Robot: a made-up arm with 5 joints.
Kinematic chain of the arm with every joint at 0, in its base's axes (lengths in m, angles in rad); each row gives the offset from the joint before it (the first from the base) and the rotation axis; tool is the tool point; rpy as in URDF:
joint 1: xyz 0.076 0 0.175 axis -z
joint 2: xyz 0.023 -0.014 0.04 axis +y
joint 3: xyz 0.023 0 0.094 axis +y
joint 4: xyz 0.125 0 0.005 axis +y
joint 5: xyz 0.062 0.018 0 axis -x
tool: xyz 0 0 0 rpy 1.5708 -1.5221 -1.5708
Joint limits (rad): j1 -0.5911..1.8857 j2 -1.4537..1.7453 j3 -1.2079..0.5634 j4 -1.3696..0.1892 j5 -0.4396..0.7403
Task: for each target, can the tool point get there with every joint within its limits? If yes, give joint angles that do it. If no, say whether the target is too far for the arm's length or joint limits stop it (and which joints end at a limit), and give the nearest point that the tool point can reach.
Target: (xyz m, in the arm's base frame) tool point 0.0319 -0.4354 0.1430
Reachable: no: too far | nearest point 0.0455 -0.3010 0.1665 | short by 0.137 m
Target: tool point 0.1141 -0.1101 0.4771
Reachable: yes | joints 1.2722 0.0259 -1.0093 -0.5405 -0.1938
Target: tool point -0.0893 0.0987 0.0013
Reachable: no: joint limits stop it (at a limit: joint 2, joint 3, joint 4) | nearest point 0.0598 0.0097 0.0430 | short by 0.179 m
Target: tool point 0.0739 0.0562 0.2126
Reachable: no: joint limits stop it (at a limit: joint 2, joint 3, joint 4) | nearest point 0.0678 0.2198 0.2539 | short by 0.169 m
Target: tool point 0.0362 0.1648 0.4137
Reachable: yes | joints 1.3104 -1.1543 -0.8964 -0.5661 -0.0559
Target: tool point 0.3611 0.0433 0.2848
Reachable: yes | joints -0.1367 0.7723 -0.7099 -0.4132 0.3330
